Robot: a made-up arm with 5 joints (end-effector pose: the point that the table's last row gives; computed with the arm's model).
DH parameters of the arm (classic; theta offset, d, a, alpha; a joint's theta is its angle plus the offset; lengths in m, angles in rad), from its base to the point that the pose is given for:
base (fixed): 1.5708 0.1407 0 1.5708
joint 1: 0 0.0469 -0.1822 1.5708
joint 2: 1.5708 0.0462 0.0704 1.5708
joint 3: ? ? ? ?
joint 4: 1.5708 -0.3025 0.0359 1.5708
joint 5: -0.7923 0 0.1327 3.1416
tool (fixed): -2.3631 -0.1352 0 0
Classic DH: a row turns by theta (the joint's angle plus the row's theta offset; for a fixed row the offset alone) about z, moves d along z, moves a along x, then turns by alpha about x.
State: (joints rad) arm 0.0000 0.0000 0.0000 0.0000 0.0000
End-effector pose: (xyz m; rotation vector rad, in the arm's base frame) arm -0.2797 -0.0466 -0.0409 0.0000 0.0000 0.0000
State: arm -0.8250 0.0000 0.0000 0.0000 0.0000
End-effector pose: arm -0.2797 -0.1650 0.0517 -0.8250 0.0000 0.0000
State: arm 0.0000 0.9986 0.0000 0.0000 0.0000
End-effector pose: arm -0.0159 0.1658 -0.0409 0.0000 0.0000 -0.9986
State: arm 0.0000 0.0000 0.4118 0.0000 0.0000
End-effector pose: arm -0.3007 -0.0466 0.1293 0.0000 0.4118 0.0000
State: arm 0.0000 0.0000 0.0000 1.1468 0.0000
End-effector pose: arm -0.2797 0.0006 0.1563 1.1468 0.0000 0.0000
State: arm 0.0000 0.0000 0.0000 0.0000 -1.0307
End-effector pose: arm -0.3137 -0.1729 -0.0409 0.0000 0.0000 1.0307
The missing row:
joint 3: 1.5708 0.0065 0.0002 1.5708
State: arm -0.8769 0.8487 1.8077 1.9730 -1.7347
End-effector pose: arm 0.2628 0.1311 0.4921 0.5547 -1.1498 -0.5286
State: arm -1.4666 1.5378 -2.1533 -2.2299 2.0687
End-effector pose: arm -0.0941 -0.2395 0.4515 -0.6770 0.8001 -0.6603
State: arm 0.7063 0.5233 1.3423 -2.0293 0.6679
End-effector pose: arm -0.1256 -0.3872 0.1311 -0.8970 0.4046 0.6122
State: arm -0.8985 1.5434 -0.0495 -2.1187 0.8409
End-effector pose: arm -0.1557 -0.0839 0.0305 2.2518 -0.1639 1.5051
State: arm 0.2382 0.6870 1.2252 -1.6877 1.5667
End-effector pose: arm -0.1274 -0.2444 0.1970 -1.4176 0.2699 -0.6547
